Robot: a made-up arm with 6 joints.
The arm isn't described. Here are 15 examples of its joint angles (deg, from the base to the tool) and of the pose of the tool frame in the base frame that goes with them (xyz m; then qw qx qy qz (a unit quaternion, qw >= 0)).
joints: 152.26 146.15 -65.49 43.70 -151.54 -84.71
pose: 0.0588 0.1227 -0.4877 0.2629 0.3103 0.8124 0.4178
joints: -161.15 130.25 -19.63 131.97 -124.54 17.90
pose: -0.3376 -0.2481 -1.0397 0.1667 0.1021 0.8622 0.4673
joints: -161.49 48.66 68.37 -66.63 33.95 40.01
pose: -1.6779 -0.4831 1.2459 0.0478 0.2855 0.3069 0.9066
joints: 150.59 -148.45 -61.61 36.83 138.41 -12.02
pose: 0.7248 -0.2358 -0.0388 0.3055 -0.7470 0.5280 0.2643
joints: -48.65 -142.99 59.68 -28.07 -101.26 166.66
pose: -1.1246 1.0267 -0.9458 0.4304 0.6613 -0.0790 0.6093
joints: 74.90 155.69 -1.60 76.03 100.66 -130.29
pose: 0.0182 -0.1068 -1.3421 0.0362 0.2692 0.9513 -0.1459
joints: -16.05 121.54 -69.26 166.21 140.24 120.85
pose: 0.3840 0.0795 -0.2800 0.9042 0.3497 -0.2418 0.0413
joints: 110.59 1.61 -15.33 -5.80 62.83 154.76
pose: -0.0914 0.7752 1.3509 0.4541 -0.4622 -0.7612 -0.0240
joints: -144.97 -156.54 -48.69 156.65 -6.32 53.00
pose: 0.7694 0.3286 -0.1875 0.8053 -0.0555 -0.5768 0.1253
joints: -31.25 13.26 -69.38 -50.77 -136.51 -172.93
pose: 0.1516 -0.2311 0.7841 0.6110 0.2019 -0.3122 0.6989
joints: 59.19 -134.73 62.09 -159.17 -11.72 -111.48
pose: -1.0039 -1.3404 -0.7679 0.1684 0.4633 -0.5259 -0.6931
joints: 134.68 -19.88 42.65 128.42 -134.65 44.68
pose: 0.0715 -0.2384 2.2562 0.8151 -0.5345 0.2131 0.0676
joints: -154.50 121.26 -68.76 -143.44 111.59 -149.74
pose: -0.2747 -0.2983 -0.1305 0.1140 0.3816 0.1050 0.9112
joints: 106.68 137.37 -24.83 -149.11 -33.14 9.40
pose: -0.1897 0.0711 -0.7937 0.6775 -0.0198 0.5334 -0.5061
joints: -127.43 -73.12 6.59 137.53 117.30 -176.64
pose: 0.8555 0.8896 1.4439 0.7188 0.2246 0.1995 -0.6270
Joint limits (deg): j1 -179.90..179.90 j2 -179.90..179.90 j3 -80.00..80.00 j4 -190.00..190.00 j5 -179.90..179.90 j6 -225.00..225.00
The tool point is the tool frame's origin. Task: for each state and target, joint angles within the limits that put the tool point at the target. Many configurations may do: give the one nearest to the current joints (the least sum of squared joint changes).
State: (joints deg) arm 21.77 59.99 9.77 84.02 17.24 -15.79
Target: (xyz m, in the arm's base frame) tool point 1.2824 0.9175 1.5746
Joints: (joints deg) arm 35.99 41.54 50.90 86.54 17.24 -15.79
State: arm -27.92 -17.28 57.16 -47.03 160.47 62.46
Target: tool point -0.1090 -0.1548 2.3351
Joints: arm -10.02 -8.12 80.00 -24.25 160.47 62.46
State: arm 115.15 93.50 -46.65 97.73 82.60 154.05
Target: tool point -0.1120 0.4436 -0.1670
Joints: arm 94.02 108.39 -80.00 115.40 82.60 154.05
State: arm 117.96 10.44 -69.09 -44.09 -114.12 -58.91
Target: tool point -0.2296 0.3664 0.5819
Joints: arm 129.52 52.45 -74.06 -72.65 -114.12 -58.91
